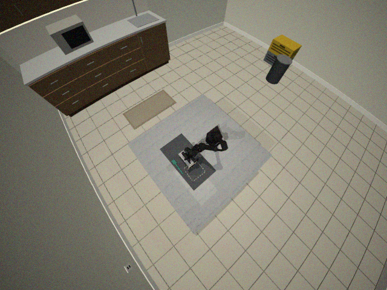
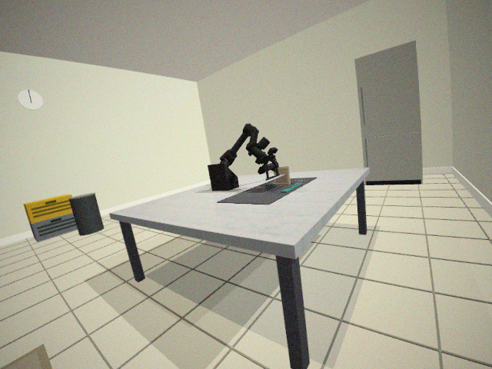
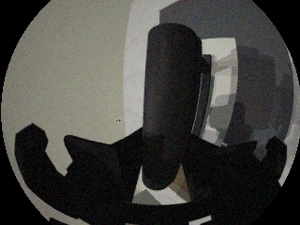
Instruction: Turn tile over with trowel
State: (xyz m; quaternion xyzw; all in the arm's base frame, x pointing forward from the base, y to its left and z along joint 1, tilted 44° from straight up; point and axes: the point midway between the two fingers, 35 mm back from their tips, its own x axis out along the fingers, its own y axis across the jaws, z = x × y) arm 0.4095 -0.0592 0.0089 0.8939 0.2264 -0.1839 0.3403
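Now: gripper tip 11 cm above the teal strip, 9 cm short of it and 6 cm to the left of it. The rest, counted from my gripper tip: tile 10 cm to the left, 6 cm below, 1 cm behind; then trowel 3 cm behind, 1 cm to the left, 1 cm below.
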